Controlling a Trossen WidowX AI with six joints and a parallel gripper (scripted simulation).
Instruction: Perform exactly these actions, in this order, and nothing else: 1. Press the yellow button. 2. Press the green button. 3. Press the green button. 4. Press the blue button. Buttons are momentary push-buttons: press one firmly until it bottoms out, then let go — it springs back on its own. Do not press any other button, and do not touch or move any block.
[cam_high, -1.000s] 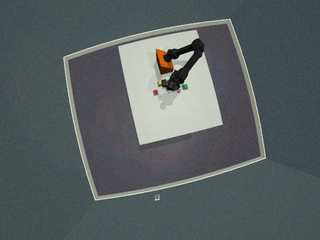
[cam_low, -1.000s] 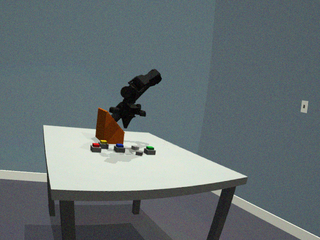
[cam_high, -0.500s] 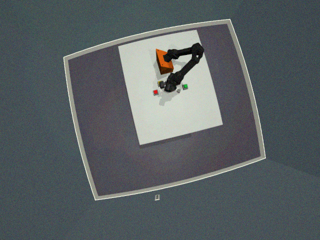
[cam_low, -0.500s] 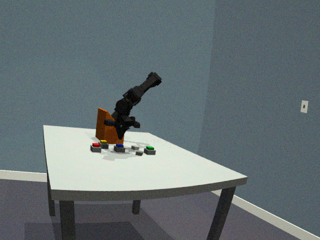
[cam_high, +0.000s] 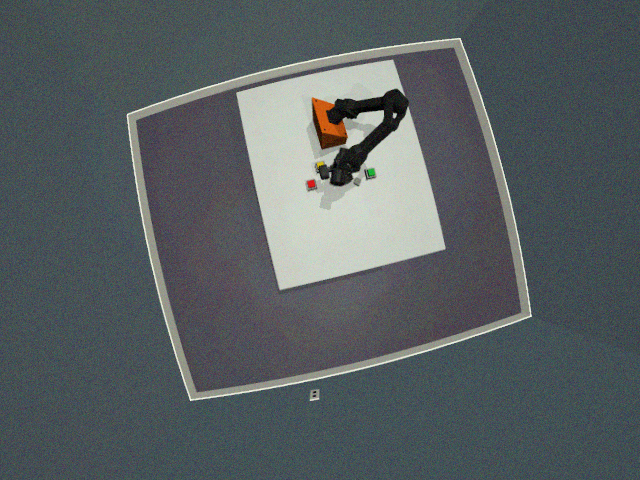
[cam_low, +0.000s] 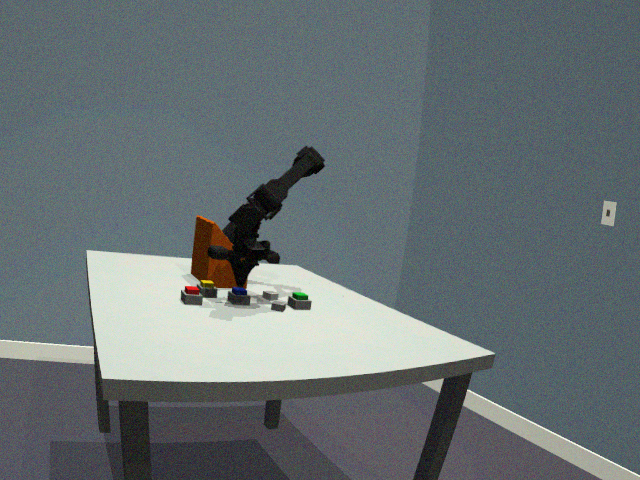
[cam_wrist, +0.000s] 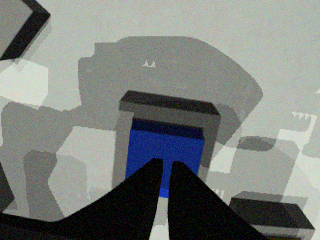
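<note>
My gripper tip is now 60 mm past the yellow button, 70 mm to the left of it and 10 mm above it. From my gripper tip the other things lie so: green button (30 mm ahead, 170 mm to the left, 10 mm below); red button (20 mm ahead, 140 mm to the right, 10 mm below); blue button (10 mm below).
</note>
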